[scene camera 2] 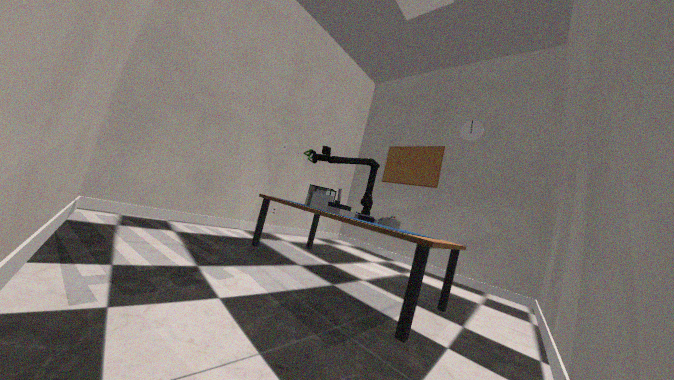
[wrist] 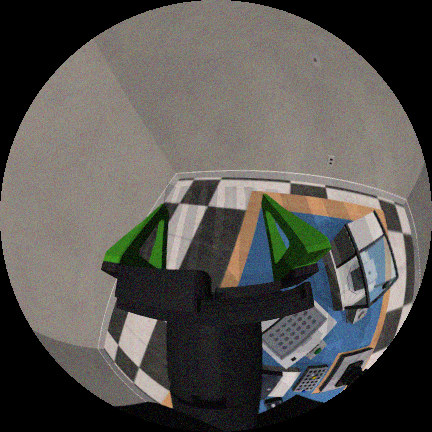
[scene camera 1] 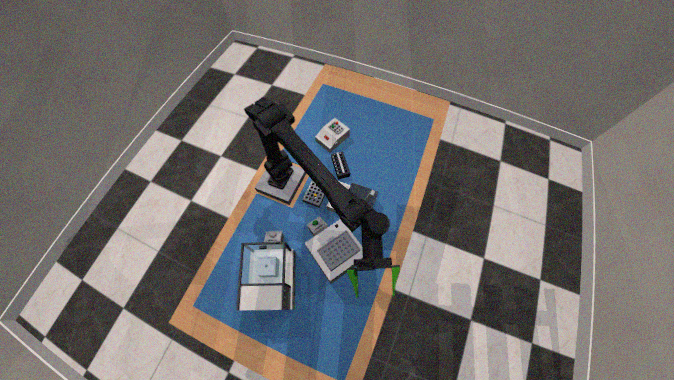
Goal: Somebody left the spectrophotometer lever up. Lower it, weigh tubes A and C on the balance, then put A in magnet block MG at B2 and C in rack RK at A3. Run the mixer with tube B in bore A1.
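Places are measured from the arm's base along level axes (x ahead, y left, z up), in millimetres.
Where they show: gripper, fingertip midpoint: (scene camera 2: 305, 155) (wrist: 212, 202) (scene camera 1: 375, 297); arm's base, link origin: (scene camera 1: 280, 176).
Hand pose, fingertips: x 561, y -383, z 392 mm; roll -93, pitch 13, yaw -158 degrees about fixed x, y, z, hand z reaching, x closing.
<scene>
Each offset is from my fingertips to the top centre of the thing. "spot": to the spot under its first point.
My gripper (scene camera 1: 376, 295) (scene camera 2: 308, 155) (wrist: 212, 202) is open and empty, high above the table's edge beyond the mixer. The white device with a grey block of bores {spot: 152 mm back, 128 mm left, 237 mm down} (scene camera 1: 339, 250) (wrist: 292, 332), seemingly the mixer, stands mid-table. The glass-walled balance {393 mm back, 23 mm right, 205 mm down} (scene camera 1: 261, 297) (wrist: 360, 265) stands beside it. The dark rack {spot: 365 mm back, 352 mm left, 372 mm down} (scene camera 1: 313, 194) (wrist: 311, 378) holds a yellow-topped tube; tube letters are unreadable. A narrow black block {319 mm back, 562 mm left, 380 mm down} (scene camera 1: 340, 165), apparently the magnet block, lies near the rack. A white-and-dark device (scene camera 1: 364, 194) (wrist: 286, 385), possibly the spectrophotometer, is partly hidden by the arm; its lever position is unclear.
A white device with red and green buttons {spot: 421 mm back, 706 mm left, 366 mm down} (scene camera 1: 332, 132) stands at the far end. A small box with a green button {303 mm back, 226 mm left, 353 mm down} (scene camera 1: 316, 225) (wrist: 317, 351) adjoins the mixer. Another small grey box {452 mm back, 106 mm left, 353 mm down} (scene camera 1: 273, 237) is beside the balance. The arm's base plate (scene camera 1: 280, 187) is near the rack.
</scene>
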